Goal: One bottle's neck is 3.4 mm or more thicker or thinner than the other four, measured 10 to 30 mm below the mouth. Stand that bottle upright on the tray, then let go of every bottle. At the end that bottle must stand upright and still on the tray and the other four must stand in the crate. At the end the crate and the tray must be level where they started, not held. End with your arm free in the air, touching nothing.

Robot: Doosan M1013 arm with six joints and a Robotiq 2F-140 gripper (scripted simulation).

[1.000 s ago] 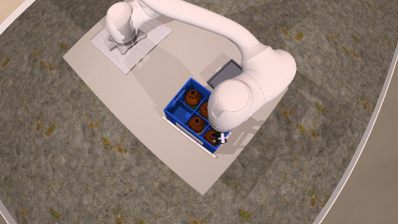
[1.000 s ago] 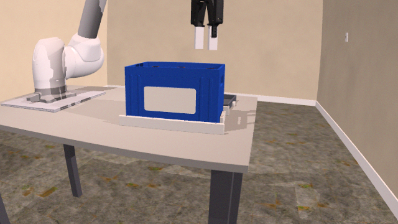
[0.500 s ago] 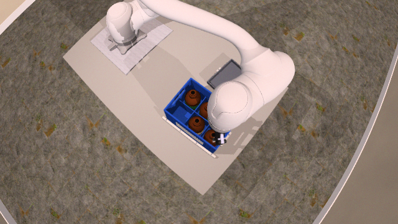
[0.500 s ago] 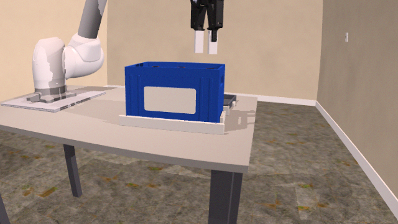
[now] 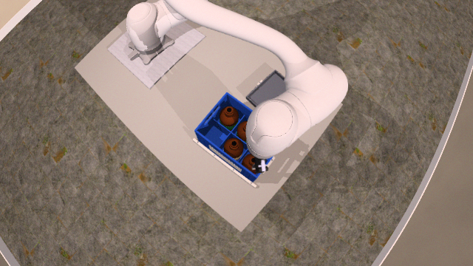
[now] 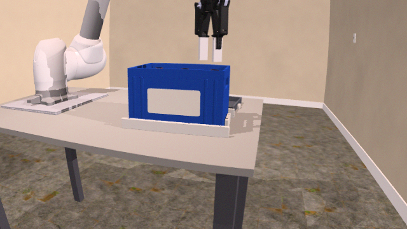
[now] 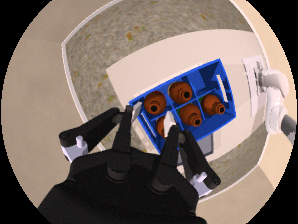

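Right now my hand is 14 cm above the bottle. From my hand the other things lie so: crate (14 cm below, 10 cm behind, 3 cm to the left); then dark grey tray (29 cm to the left, 21 cm below, 10 cm behind).
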